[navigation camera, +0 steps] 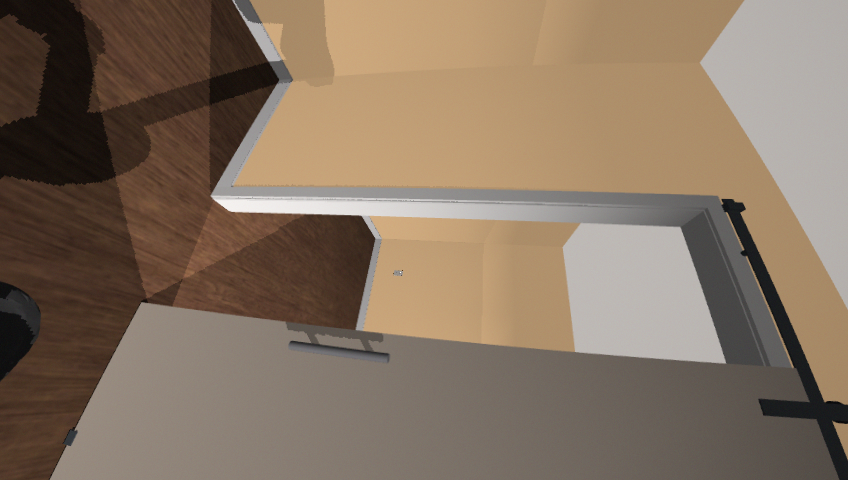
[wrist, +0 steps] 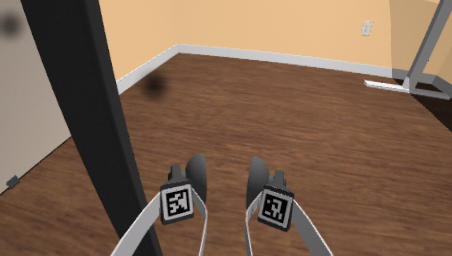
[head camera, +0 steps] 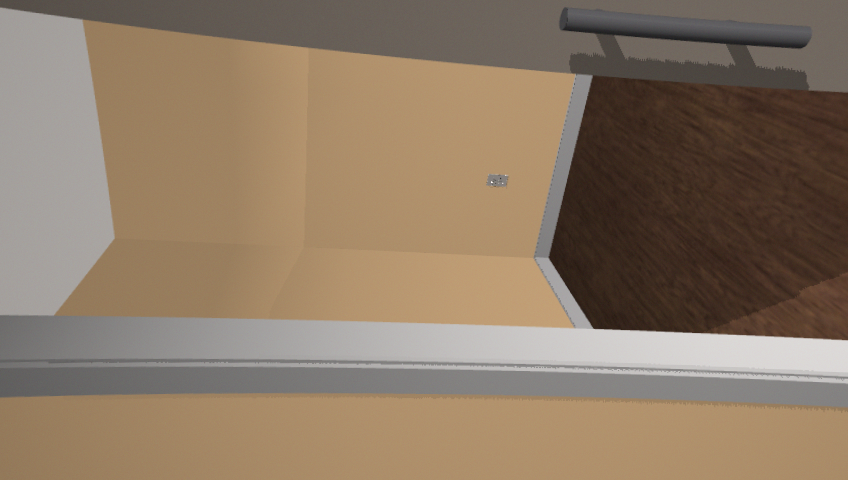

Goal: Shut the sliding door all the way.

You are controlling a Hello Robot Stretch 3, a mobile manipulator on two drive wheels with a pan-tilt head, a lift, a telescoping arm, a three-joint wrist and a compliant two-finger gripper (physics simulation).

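Frame: origin at the robot's base, x right, y ahead, z up, level; millimetres.
Seen in the pictures: gripper, fingertip midpoint: (wrist: 226,172).
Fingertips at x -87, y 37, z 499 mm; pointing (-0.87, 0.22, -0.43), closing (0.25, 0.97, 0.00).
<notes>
Pixels of each thing's top centre, then the offset from my fingertips to it. "spot": a spot on its surface instead.
- white door frame, surface spot: (head camera: 357,342) spot: dx +334, dy -1186, dz +756 mm
- dark grey bar handle, surface spot: (head camera: 684,27) (navigation camera: 337,352) spot: dx -151, dy -776, dz +406 mm
- strap hanger, surface spot: (navigation camera: 788,408) spot: dx -199, dy -824, dz +1580 mm
- small floor guide, surface spot: (wrist: 12,181) (navigation camera: 71,437) spot: dx -523, dy -681, dz -476 mm
The grey sliding door (head camera: 357,26) (navigation camera: 476,410) (wrist: 30,100) stands partly open. The head and navigation views are turned sideways. In the navigation view the door fills the bottom, and a gap shows between its edge and the far side of the white door frame (head camera: 357,342) (navigation camera: 476,206). The dark grey bar handle (head camera: 684,27) (navigation camera: 339,351) is on the door's face near that edge. My gripper (wrist: 226,172) is open and empty in the wrist view, over the wooden floor and away from the door. It does not show in the other two views.
A black overhead rail (navigation camera: 767,279) carries the door by a strap hanger (navigation camera: 788,408). A small floor guide (navigation camera: 70,437) (wrist: 12,181) sits at the door's bottom edge. A black post (wrist: 80,100) stands left of the gripper. Another room's wall with an outlet (head camera: 497,180) (navigation camera: 398,273) shows through the doorway.
</notes>
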